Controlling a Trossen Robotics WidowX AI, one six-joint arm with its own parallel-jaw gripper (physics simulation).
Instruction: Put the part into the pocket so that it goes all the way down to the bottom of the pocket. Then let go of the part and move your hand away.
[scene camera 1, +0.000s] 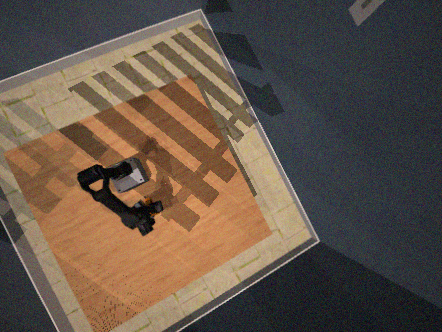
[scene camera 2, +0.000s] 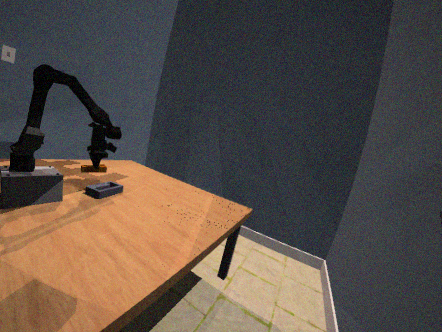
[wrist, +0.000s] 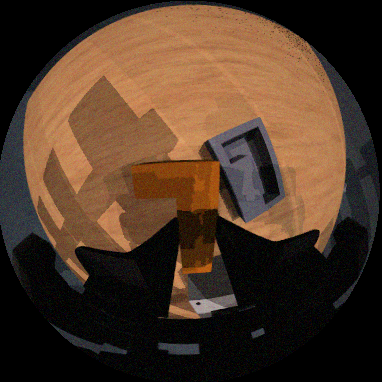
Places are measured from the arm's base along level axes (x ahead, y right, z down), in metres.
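Pixels of known places: gripper, between the fingertips: (scene camera 1: 150, 207) (scene camera 2: 95, 168) (wrist: 196, 220); arm's base, origin of its link: (scene camera 1: 126, 169) (scene camera 2: 21, 169) (wrist: 224, 311).
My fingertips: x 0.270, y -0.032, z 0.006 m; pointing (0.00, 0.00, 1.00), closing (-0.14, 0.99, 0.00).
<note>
Ahead of a thing's pixels: the offset from my fingertips to its middle. Level surfaces: height alone.
My gripper (wrist: 196, 220) (scene camera 2: 96, 163) (scene camera 1: 148, 206) is shut on an orange L-shaped part @(dx -0.003, dy -0.016, dz +0.005 m) (wrist: 192, 185) (scene camera 2: 94, 168) (scene camera 1: 147, 200), gripping its long leg; the short leg sticks out to the left in the wrist view. The part hangs a little above the wooden table. The pocket is an L-shaped recess in a grey-blue block @(dx +0.018, dy +0.097, dz +0.081 m) (wrist: 245, 190) (scene camera 2: 94, 191) lying on the table. In the wrist view the block lies just right of the part, turned at an angle to it. The part is beside the block, not over the recess.
A grey box (scene camera 1: 130, 178) (scene camera 2: 57, 188) at the arm's base stands on the table @(dz +0.099 m) (scene camera 2: 154, 230) (scene camera 1: 187, 247) near the block. Dark striped shadows cross the table. The table's edge and a leg (scene camera 2: 227, 253) are to the right, with tiled floor below.
</note>
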